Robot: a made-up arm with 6 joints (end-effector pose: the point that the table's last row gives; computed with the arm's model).
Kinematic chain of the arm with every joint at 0, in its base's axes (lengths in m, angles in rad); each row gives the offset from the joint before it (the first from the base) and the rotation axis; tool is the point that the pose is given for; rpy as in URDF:
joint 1: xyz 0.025 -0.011 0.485 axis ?
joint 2: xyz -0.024 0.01 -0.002 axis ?
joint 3: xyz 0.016 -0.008 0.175 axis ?
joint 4: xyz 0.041 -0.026 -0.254 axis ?
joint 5: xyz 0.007 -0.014 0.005 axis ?
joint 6: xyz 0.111 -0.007 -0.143 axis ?
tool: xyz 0.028 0 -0.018 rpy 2.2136 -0.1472 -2.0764
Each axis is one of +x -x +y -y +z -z.
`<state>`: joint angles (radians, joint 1 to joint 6).
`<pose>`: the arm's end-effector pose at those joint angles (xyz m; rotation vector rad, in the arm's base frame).
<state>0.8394 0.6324 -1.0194 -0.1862 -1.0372 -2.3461</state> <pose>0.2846 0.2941 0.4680 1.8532 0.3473 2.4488</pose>
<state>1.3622 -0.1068 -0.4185 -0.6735 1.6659 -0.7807</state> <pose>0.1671 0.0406 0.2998 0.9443 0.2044 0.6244</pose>
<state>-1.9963 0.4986 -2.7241 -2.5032 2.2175 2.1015</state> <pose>-0.1136 -0.0869 0.9371 -1.4456 0.6862 2.4736</pose>
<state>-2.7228 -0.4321 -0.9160 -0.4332 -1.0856 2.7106</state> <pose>-0.1559 -0.1198 0.8147 0.0906 0.4989 -0.8286</pose>
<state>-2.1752 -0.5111 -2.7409 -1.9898 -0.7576 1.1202</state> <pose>0.2478 -0.0122 0.9232 0.0663 -1.1233 1.6840</pose>
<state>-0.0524 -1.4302 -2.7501 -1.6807 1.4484 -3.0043</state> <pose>-0.5180 -0.1466 0.6381 0.2141 -1.5868 0.4475</pose>
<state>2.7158 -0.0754 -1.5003 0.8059 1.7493 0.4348</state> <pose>-0.3122 0.0540 0.5562 1.4359 0.3674 0.0347</pose>
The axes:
joint 1: +z
joint 2: +y
joint 3: +y
joint 4: -z
joint 5: +y
joint 6: -z

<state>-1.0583 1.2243 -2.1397 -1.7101 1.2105 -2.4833</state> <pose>0.1485 -0.5051 0.3383 1.1110 0.7922 -0.7369</pose>
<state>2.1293 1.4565 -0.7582 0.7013 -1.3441 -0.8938</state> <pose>0.0478 0.2314 0.2432 2.7369 0.1520 1.1812</pose>
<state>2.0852 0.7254 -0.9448 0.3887 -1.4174 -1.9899</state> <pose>-0.0690 0.3352 0.4782 -1.7945 -0.4660 -1.5859</pose>
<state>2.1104 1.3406 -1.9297 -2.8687 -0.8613 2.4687</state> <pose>-0.1332 0.1296 0.1977 1.8938 0.5327 0.2843</pose>
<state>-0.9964 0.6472 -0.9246 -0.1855 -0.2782 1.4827</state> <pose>0.2045 -0.3665 0.3114 1.0132 1.8381 0.8162</pose>
